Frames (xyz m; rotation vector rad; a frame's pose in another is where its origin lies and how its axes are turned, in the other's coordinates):
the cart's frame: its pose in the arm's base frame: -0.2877 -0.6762 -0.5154 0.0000 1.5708 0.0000
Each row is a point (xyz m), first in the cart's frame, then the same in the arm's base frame.
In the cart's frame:
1: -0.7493 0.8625 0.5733
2: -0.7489 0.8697 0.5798
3: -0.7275 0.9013 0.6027
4: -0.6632 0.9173 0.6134
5: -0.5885 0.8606 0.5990
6: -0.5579 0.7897 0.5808
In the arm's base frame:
1: 0.2856 0.1863 0.2339
2: 0.2921 0.1935 0.2335
3: 0.3150 0.2251 0.2121
4: 0.3257 0.2411 0.1478
5: 0.3113 0.1844 0.0731
6: 0.2931 0.1135 0.0425

